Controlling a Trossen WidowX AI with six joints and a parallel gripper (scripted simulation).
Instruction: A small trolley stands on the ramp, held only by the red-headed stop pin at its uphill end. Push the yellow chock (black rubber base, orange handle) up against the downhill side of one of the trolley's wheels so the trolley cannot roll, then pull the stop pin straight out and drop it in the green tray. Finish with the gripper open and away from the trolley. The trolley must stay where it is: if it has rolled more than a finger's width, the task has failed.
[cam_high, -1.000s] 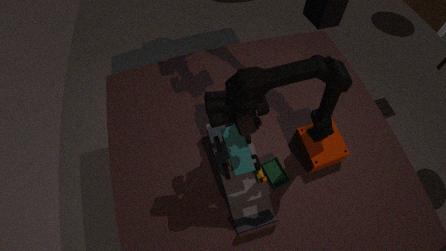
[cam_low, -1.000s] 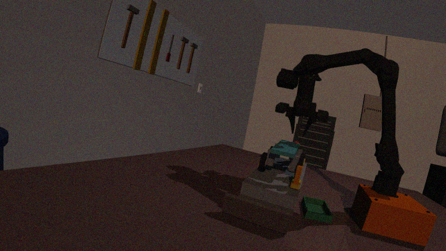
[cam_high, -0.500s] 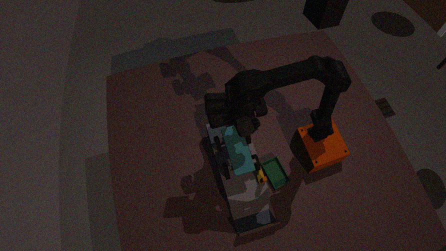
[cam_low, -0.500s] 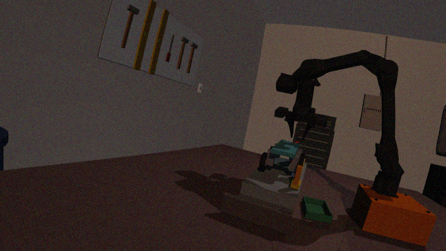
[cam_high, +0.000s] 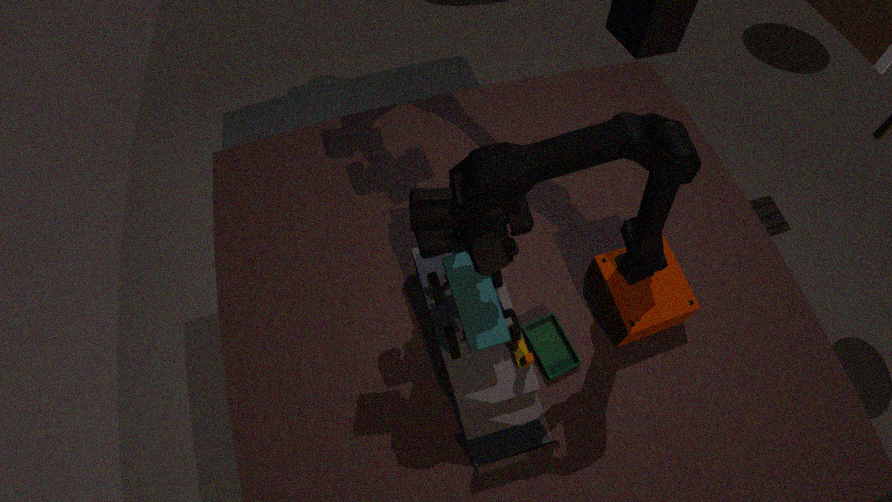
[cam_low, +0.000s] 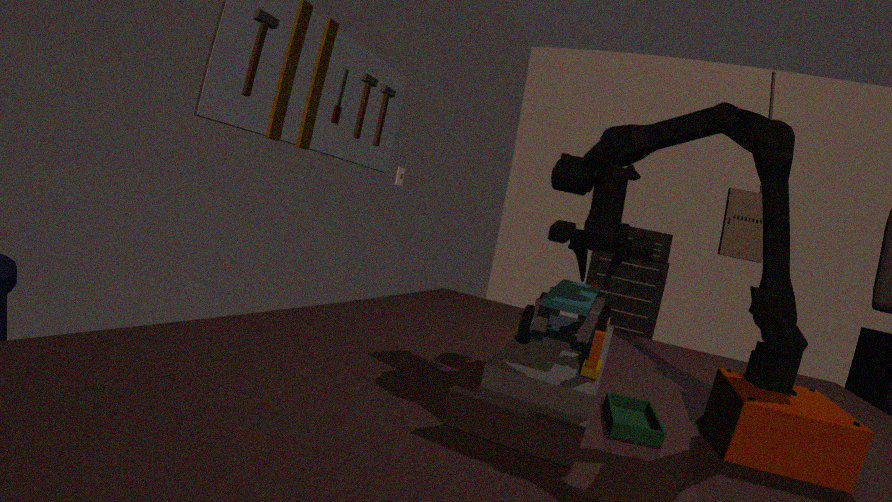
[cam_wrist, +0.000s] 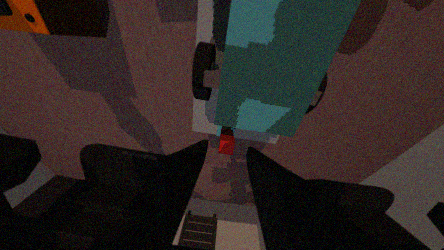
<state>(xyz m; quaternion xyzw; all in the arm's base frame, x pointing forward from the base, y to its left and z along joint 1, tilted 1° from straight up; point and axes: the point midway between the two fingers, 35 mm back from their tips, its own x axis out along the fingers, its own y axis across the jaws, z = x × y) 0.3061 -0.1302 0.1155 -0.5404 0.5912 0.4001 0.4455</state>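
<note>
Right now the red-headed stop pin is 1 cm to the right of my gripper tip and 4 cm below it. Round my gripper tip: grey ramp 3 cm ahead, 11 cm to the left, 12 cm below; then yellow chock 2 cm behind, 20 cm to the left, 8 cm below; then trolley 3 cm ahead, 10 cm to the left, 5 cm below.
</note>
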